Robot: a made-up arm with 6 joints.
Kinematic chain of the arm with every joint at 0, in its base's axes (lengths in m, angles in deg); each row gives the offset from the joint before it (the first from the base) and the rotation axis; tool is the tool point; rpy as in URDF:
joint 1: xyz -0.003 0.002 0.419 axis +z
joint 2: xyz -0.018 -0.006 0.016 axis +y
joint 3: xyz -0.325 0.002 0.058 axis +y
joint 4: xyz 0.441 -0.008 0.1 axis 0.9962 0 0.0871
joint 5: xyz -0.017 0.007 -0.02 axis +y
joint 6: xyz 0.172 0.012 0.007 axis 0.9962 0 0.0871
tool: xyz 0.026 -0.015 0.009 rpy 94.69 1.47 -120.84
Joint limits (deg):
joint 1: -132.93..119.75
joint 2: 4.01..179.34
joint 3: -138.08..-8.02
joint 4: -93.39..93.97
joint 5: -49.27..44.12
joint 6: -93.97..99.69
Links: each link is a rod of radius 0.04 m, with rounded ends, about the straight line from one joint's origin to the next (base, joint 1, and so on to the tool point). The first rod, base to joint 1, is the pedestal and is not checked.
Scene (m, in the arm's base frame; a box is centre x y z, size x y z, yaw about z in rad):
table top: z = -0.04
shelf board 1: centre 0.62 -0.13 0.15 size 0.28 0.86 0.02 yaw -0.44
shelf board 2: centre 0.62 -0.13 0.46 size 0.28 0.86 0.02 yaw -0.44
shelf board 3: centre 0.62 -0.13 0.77 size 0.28 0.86 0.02 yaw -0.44
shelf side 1: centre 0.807 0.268 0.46 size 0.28 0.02 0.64 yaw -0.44
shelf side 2: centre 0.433 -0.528 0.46 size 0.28 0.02 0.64 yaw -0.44
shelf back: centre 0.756 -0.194 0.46 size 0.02 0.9 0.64 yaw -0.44
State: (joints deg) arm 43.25 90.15 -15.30 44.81 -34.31 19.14
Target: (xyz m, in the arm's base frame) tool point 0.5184 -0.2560 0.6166
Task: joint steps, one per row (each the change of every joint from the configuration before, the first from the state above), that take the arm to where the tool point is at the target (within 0.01 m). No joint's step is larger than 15 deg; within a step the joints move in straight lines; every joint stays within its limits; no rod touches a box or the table.
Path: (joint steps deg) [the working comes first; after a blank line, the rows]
Joints at the target: -16.47 83.44 -49.82 48.06 -46.05 18.29
Straight joint move there: touches shelf board 2.

1: -13.00 -13.41 0.95 1.65 -3.74 -0.59
2: -13.00 -13.40 0.96 1.64 -3.74 -0.60
3: -12.99 -13.41 0.95 1.65 -3.74 -0.59
4: -13.00 -13.40 0.95 1.64 -3.74 -0.59
5: -1.93 11.72 -9.58 -0.83 0.81 0.38
6: -1.93 11.73 -9.59 -0.83 0.80 0.38
7: -1.94 11.73 -9.58 -0.84 0.81 0.38
8: -1.93 11.73 -9.58 -0.83 0.80 0.38

